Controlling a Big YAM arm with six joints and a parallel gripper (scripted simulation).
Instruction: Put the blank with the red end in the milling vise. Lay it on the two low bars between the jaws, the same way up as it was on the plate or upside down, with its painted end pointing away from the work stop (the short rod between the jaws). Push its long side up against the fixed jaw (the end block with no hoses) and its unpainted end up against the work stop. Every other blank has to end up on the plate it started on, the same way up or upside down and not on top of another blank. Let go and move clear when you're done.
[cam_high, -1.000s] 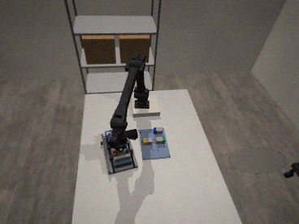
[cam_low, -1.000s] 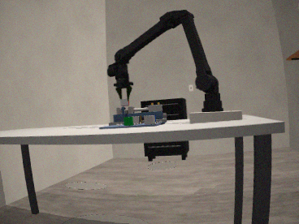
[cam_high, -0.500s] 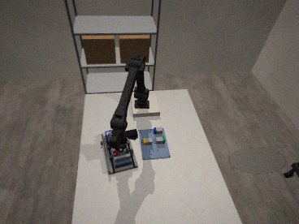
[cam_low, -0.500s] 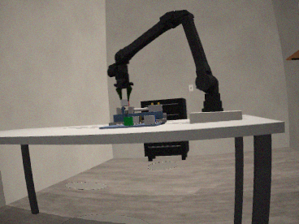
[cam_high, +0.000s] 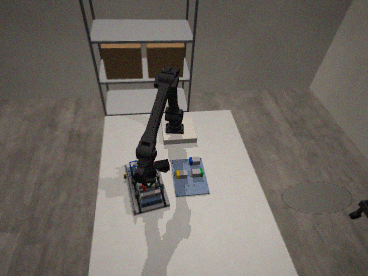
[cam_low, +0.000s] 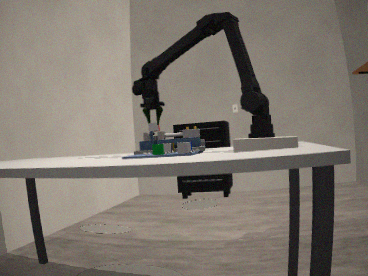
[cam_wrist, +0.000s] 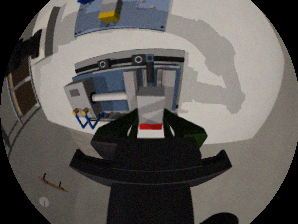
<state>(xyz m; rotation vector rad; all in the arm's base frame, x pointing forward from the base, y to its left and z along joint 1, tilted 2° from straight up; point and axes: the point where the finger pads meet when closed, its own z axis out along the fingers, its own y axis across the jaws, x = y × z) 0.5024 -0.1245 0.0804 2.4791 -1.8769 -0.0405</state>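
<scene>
My hand is 2 cm above the red-ended blank. The rest, counted from my hand: yellow-ended blank 14 cm behind, 18 cm to the left, 11 cm below; green-ended blank 16 cm behind, 26 cm to the left, 11 cm below; blue plate 15 cm behind, 22 cm to the left, 13 cm below.
</scene>
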